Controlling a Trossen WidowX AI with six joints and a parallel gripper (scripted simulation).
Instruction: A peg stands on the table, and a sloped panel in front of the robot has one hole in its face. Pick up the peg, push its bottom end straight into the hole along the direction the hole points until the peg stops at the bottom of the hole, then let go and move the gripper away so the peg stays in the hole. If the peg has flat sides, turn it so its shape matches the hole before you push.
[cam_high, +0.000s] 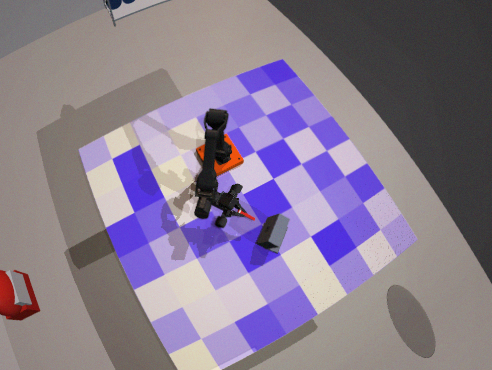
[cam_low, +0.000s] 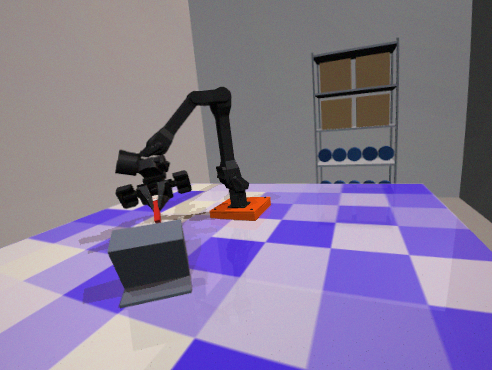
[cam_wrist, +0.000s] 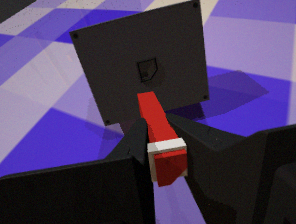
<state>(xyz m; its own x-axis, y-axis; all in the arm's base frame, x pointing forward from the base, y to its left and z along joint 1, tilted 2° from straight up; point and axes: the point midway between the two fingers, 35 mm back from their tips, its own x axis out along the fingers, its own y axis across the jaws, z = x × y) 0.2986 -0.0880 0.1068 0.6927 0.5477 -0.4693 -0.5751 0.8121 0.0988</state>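
My gripper tip is 110 mm short of the grey sloped panel, 70 mm to the right of it and 50 mm above it. The rest, counted from my gripper tip: red peg 10 mm behind, 10 mm to the right, 10 mm above.
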